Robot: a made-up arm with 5 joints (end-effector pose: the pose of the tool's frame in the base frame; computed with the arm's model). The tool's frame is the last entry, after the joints.
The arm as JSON. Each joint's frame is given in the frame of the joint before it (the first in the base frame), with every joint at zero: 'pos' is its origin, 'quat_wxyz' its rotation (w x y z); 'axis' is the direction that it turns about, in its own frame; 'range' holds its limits. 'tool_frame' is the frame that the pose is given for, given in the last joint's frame.
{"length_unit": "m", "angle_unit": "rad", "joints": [
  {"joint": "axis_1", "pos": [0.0, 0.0, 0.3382], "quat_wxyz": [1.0, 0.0, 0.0, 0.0], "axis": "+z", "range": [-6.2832, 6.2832]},
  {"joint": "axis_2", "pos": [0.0, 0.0, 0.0], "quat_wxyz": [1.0, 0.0, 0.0, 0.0], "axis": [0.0, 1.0, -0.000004], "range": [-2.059, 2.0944]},
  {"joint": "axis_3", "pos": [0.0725, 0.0, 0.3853], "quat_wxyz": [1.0, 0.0, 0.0, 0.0], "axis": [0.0, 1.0, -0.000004], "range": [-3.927, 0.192]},
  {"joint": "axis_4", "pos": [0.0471, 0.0, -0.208], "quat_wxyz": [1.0, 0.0, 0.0, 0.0], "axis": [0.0, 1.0, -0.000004], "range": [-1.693, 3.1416]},
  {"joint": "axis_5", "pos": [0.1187, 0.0, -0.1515], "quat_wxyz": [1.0, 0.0, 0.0, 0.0], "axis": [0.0, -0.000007, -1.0], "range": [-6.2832, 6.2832]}
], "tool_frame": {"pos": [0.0, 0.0, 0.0], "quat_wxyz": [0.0, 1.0, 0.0, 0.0]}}
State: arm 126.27 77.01 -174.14 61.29 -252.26
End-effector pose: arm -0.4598 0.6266 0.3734 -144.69 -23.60 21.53
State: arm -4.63 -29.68 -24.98 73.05 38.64
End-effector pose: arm 0.1335 -0.0108 0.4457 160.43 -63.63 -26.72
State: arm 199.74 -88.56 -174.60 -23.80 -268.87
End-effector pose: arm 0.6643 0.2384 0.2406 70.01 97.45 73.17
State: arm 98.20 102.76 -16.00 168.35 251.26
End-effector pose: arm -0.0386 0.2679 0.2773 -24.44 102.02 135.86
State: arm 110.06 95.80 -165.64 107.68 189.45
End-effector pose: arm -0.2018 0.5526 0.0072 118.93 -98.72 45.77
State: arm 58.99 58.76 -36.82 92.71 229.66
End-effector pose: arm 0.0751 0.1250 0.2208 6.11 -74.86 95.13
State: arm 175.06 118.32 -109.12 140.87 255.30
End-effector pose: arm -0.1391 0.0120 -0.0492 -26.71 22.50 -106.79
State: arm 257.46 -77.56 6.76 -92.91 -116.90
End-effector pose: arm 0.0478 0.2149 0.6468 16.48 2.08 -39.17
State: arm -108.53 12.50 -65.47 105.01 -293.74
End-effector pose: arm -0.0960 -0.2865 0.4242 -6.69 147.10 67.05
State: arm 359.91 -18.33 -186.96 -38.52 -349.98
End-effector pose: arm -0.3721 0.0006 0.8550 90.57 -8.01 -145.50
